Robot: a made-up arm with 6 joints.
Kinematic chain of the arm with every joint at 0, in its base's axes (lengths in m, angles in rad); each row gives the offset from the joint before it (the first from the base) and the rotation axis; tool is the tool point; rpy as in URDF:
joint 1: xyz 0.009 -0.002 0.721 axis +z
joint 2: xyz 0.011 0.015 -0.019 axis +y
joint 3: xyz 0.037 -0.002 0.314 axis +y
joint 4: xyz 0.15 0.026 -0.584 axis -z
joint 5: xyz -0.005 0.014 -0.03 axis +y
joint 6: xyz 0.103 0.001 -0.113 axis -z
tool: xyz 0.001 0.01 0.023 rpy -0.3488 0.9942 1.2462
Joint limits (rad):
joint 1: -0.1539..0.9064
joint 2: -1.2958..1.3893
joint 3: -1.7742..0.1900
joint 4: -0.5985..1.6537
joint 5: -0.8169..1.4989
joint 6: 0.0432..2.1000
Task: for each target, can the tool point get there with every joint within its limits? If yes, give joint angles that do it. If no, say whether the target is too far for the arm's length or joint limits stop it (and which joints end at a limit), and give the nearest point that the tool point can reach.
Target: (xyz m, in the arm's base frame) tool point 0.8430 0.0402 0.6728
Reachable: yes | joints -0.0267 0.2761 -1.1848 -0.0463 0.6307 0.3147
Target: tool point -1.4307 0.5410 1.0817
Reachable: no: too far | nearest point -0.4962 0.1504 1.4350 | short by 1.073 m
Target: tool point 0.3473 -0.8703 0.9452
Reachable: no: joint limits stop it (at a limit: joint 1, joint 4) | nearest point 0.4554 -0.1738 0.9452 | short by 0.705 m
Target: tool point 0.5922 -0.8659 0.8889
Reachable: no: joint limits stop it (at a limit: joint 1, joint 4) | nearest point 0.6938 -0.2108 0.8889 | short by 0.663 m
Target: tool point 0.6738 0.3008 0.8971
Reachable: yes | joints 0.4247 -0.0113 -0.9678 0.3808 -0.5201 1.4386
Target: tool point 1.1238 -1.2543 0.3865
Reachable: no: too far | nearest point 0.8703 -0.2264 0.4869 | short by 1.063 m
